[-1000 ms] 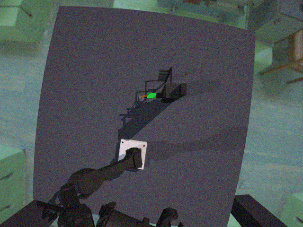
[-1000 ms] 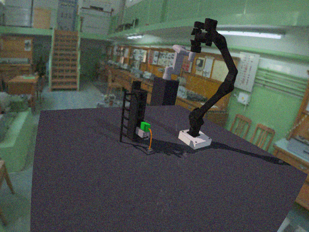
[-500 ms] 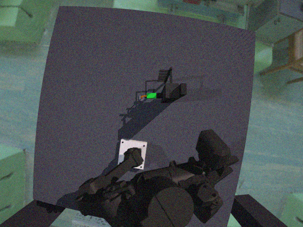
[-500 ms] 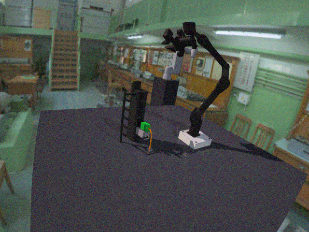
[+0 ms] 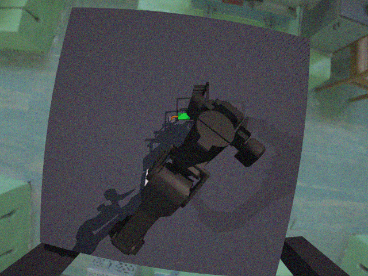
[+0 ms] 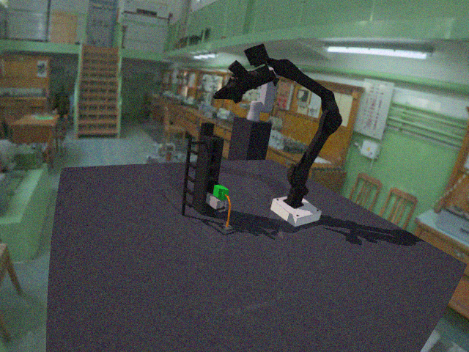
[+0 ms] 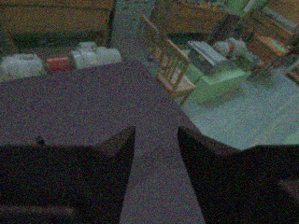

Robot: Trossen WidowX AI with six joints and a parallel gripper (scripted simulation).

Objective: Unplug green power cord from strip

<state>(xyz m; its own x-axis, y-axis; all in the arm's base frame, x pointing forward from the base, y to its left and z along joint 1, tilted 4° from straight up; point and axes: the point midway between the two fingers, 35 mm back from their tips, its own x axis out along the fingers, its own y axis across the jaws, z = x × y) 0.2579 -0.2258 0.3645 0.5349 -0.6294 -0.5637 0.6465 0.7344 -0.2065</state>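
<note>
Now: gripper tip 30 mm short of the green plug, 120 mm to the right of it and 290 mm above it.
</note>
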